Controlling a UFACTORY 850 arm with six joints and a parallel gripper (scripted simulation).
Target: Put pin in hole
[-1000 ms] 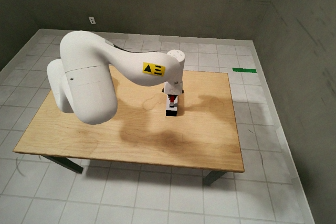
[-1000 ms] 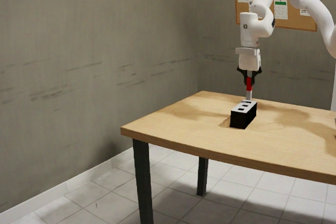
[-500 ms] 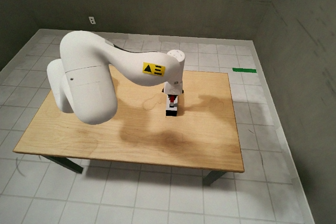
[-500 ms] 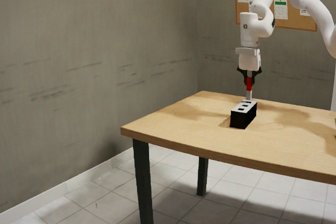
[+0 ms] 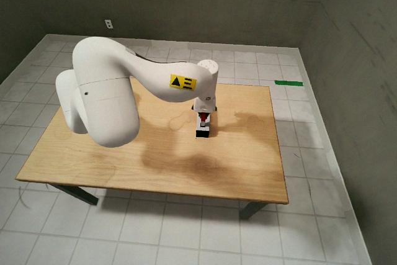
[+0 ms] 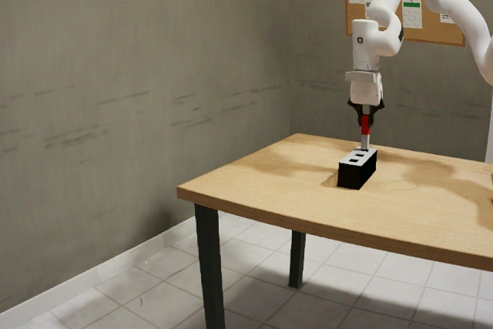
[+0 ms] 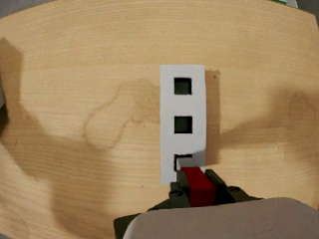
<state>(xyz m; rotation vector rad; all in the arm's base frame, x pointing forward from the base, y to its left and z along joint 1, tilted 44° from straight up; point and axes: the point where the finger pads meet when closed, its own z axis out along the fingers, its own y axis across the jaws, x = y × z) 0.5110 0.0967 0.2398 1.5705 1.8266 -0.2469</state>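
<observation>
Now: hand 10 mm above the pin. Round my hand: black block (60 mm to the left, 130 mm below).
</observation>
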